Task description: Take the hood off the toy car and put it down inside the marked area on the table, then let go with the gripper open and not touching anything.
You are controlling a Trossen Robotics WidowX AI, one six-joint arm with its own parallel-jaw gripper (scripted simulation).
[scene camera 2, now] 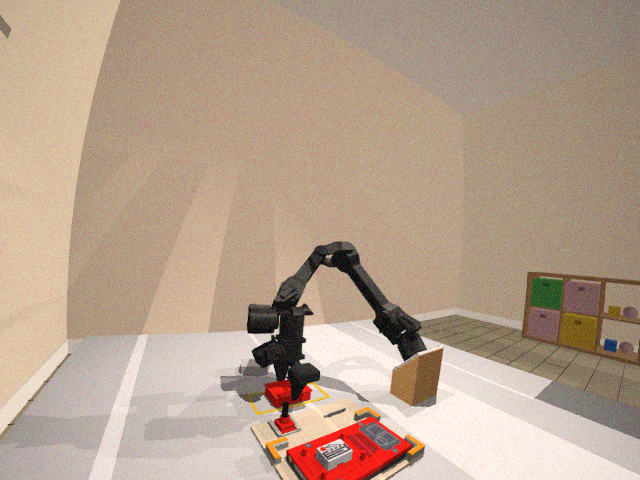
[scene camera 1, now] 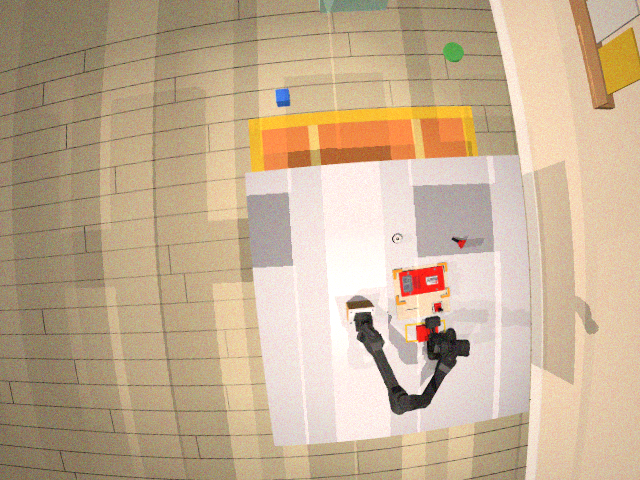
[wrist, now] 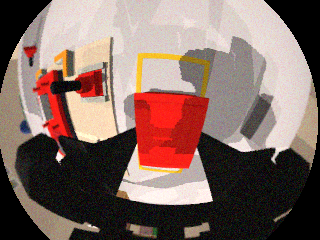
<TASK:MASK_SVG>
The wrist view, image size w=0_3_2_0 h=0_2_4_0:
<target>gripper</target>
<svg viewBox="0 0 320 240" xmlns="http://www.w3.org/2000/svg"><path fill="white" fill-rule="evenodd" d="M15 157L17 175L32 201L73 223L88 223L100 229L92 232L75 228L68 240L267 240L288 213L280 220L273 219L293 208L311 171L311 163L297 155L295 149L277 153L276 161L272 161L275 147L241 152L201 132L197 152L212 201L160 205L116 196L136 151L136 127L99 143L59 135L65 153L59 161L56 156L60 147L55 137L40 132L17 145ZM209 224L209 231L199 232L199 237L185 237L184 228L203 225L201 223ZM127 223L159 228L156 229L156 239L133 235L132 229L125 229Z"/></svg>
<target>hood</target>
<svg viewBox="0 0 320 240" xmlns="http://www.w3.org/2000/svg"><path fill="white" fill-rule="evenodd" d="M135 93L133 103L135 103L137 153L140 156L140 165L156 168L189 168L193 155L196 152L197 143L200 140L201 131L203 131L209 99L196 95L183 95L183 93Z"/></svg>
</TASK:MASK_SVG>
